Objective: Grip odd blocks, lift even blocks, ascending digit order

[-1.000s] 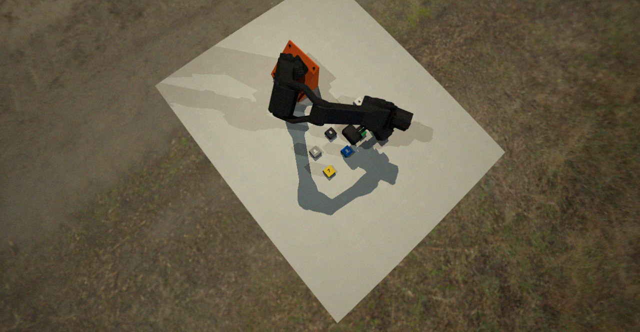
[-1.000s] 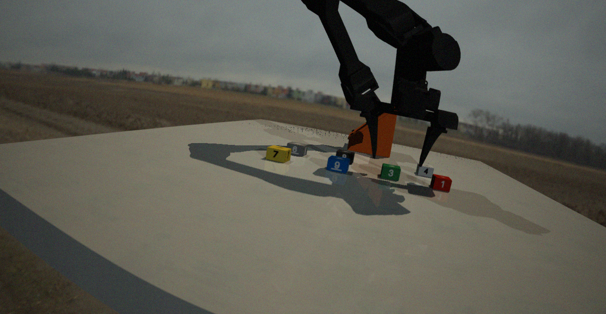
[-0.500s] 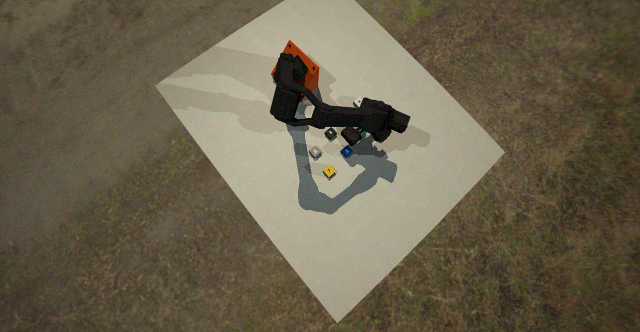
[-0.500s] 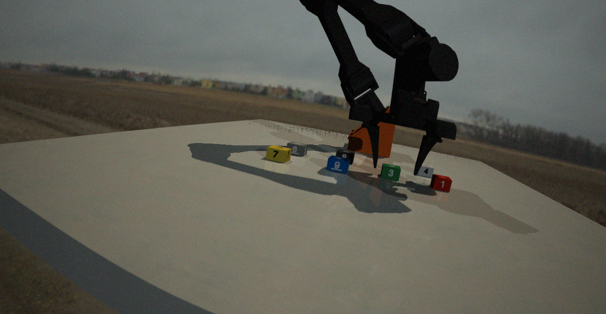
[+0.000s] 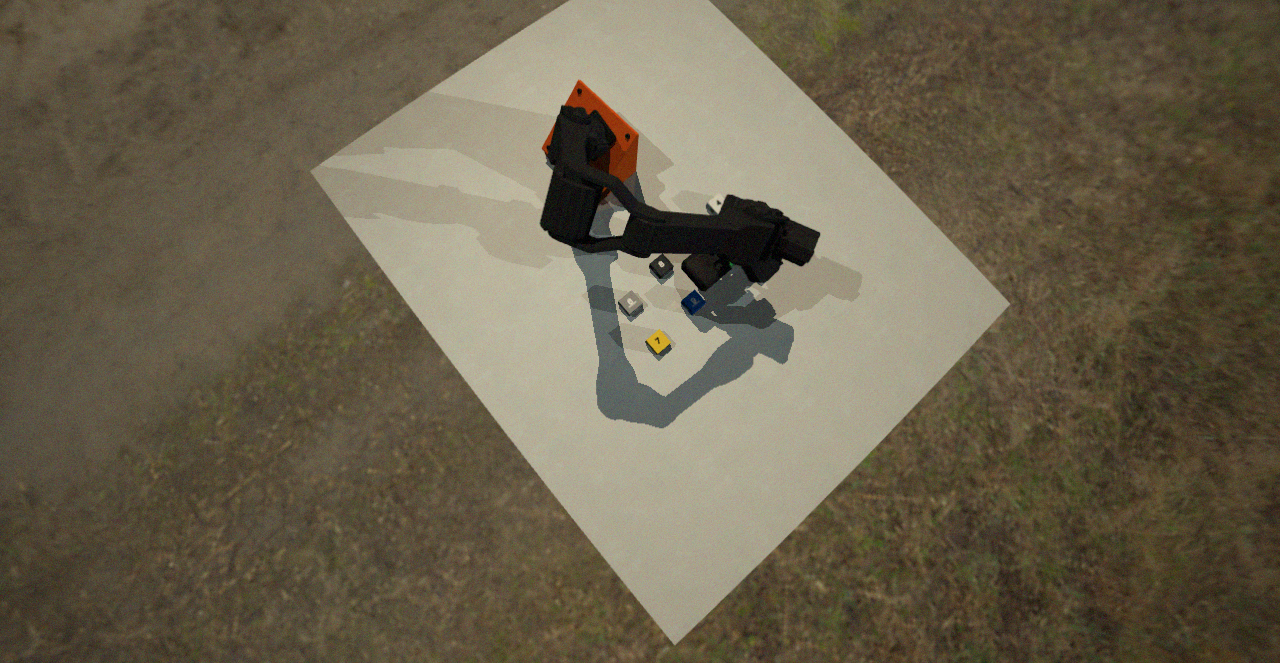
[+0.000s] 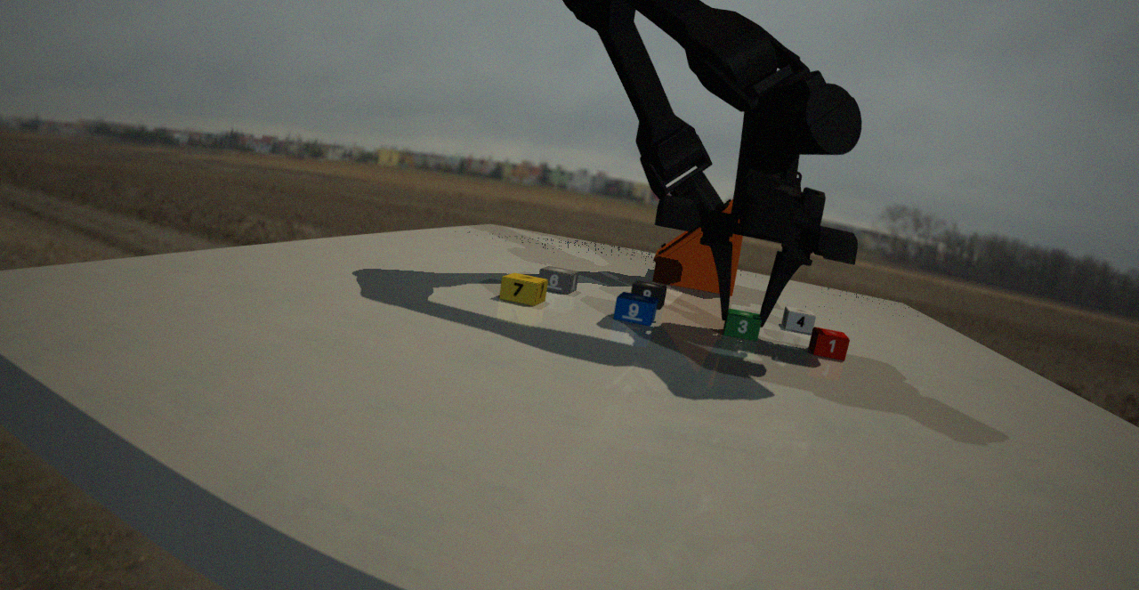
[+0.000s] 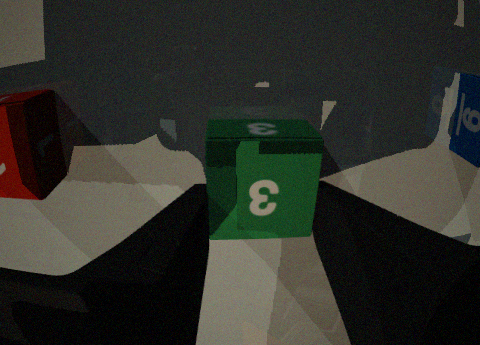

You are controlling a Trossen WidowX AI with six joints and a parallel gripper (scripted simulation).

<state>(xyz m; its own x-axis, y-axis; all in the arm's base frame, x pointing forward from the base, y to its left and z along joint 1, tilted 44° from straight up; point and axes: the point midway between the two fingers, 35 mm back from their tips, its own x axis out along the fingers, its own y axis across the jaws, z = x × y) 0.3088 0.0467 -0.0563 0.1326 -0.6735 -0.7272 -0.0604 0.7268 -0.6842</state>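
My gripper tip is now 1 cm short of the green block 3. Also, from my gripper tip: red block: 9 cm to the left, 1 cm ahead; white block: 9 cm behind, 6 cm to the left; blue block 9: 10 cm to the right, 3 cm ahead.
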